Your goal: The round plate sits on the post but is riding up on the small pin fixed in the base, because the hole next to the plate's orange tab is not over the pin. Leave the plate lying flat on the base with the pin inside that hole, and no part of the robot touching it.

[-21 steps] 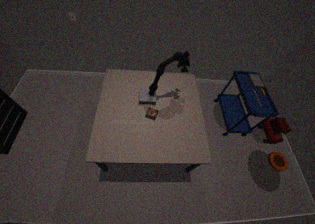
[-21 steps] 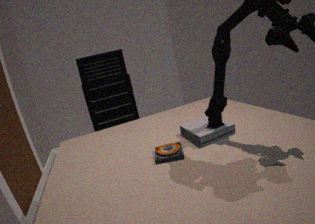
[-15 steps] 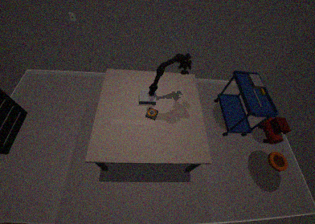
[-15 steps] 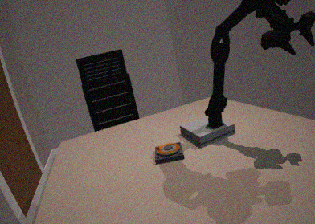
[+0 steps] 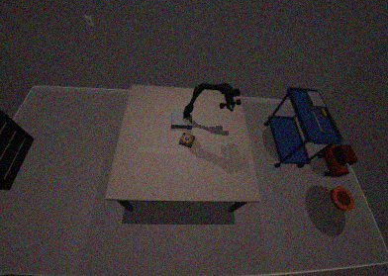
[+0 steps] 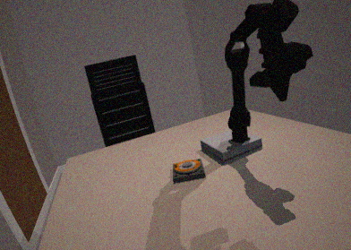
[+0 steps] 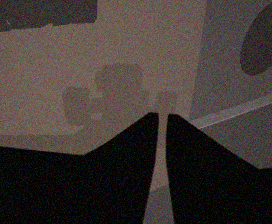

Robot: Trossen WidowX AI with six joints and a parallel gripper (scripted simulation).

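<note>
The round plate lies 41 cm to the right of my gripper tip, 27 cm below it and 9 cm ahead of it. The rest, counted from my gripper tip: dark square base: 40 cm to the right, 29 cm below, 7 cm ahead.
</note>
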